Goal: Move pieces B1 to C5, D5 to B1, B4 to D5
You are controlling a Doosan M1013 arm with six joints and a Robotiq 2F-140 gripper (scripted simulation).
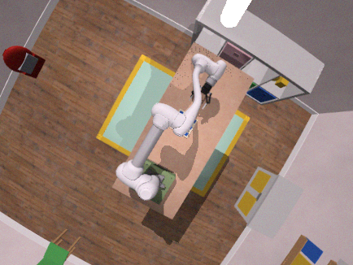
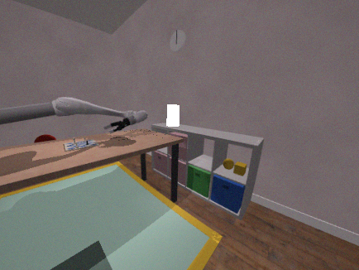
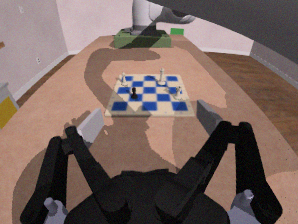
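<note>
The dark chess piece is 18 cm behind my hand, 8 cm below it and 2 cm to the right of it. Round my hand: chessboard (21 cm behind, 9 cm below, 3 cm to the left).
</note>
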